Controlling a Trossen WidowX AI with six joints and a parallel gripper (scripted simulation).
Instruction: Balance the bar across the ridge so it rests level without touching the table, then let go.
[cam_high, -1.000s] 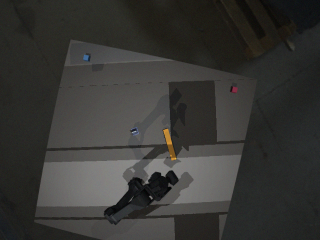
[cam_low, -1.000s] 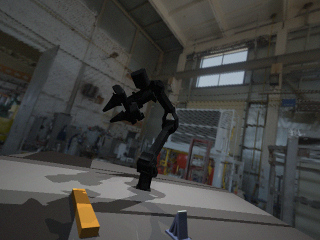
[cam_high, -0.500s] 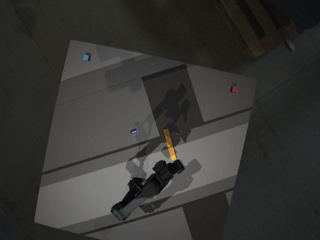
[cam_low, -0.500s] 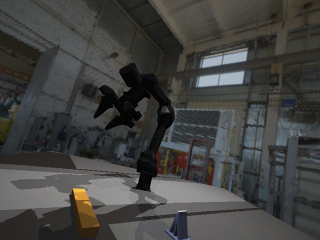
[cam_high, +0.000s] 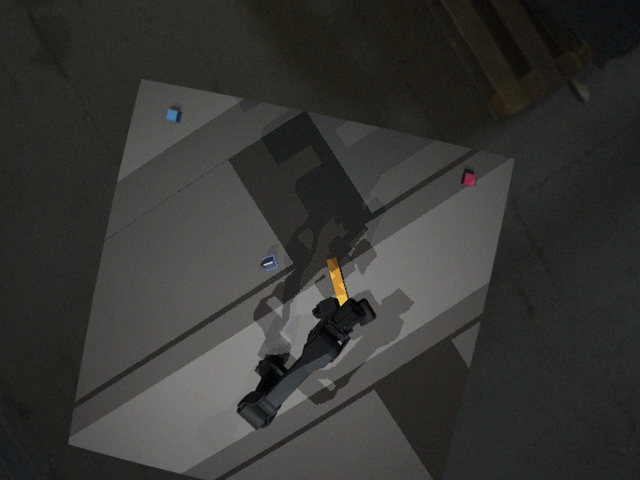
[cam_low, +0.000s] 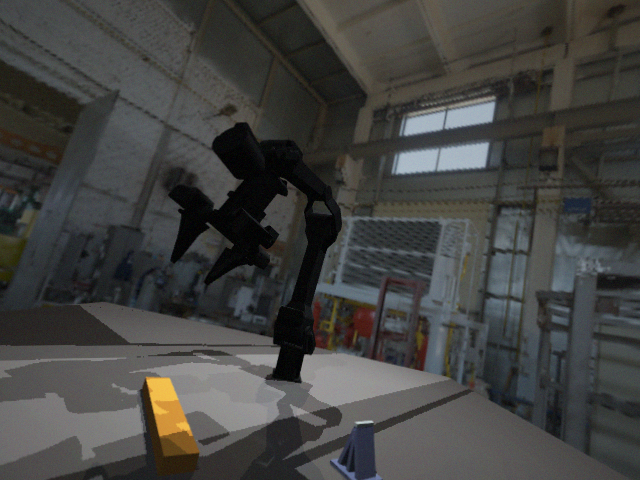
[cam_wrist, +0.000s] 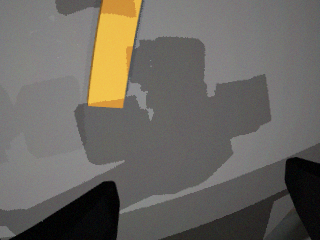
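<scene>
The bar lies 17 cm below my gripper tip, 6 cm ahead of it and 4 cm to the left of it. Also, from my gripper tip: small blue cube 70 cm to the left, 50 cm ahead, 16 cm below; then small red cube 50 cm ahead, 30 cm to the right, 16 cm below.
</scene>
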